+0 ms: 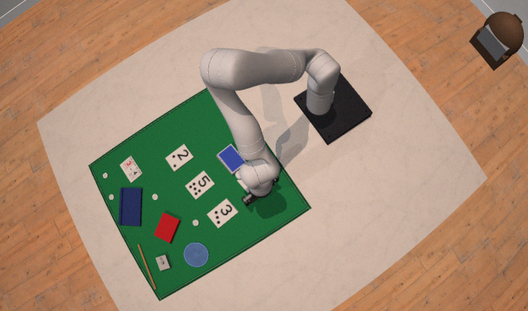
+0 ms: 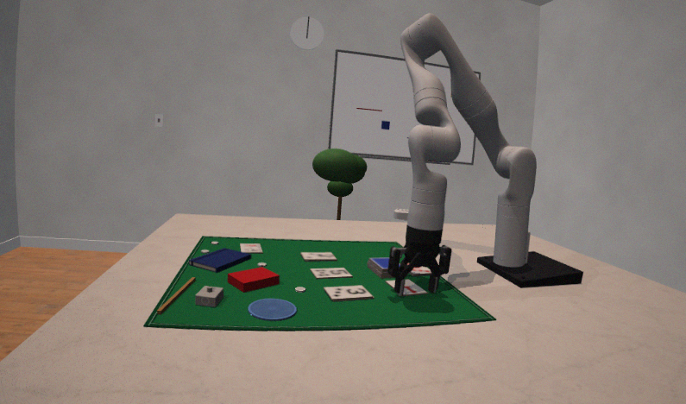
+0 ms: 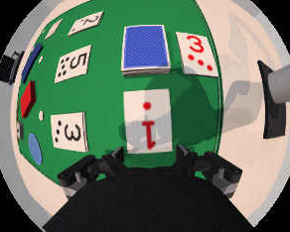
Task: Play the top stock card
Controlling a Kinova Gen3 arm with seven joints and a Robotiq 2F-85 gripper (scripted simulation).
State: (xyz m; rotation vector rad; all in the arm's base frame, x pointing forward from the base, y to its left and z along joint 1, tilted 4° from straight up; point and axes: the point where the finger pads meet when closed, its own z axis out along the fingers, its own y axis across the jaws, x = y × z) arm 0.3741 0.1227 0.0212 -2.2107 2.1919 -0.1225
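My gripper is now 40 mm to the left of the card and 10 mm above it. From my hand the other things lie so: green mat 180 mm to the right, 180 mm ahead, 30 mm below; red box 340 mm ahead, 110 mm to the right; grey box 430 mm ahead, 10 mm to the right.
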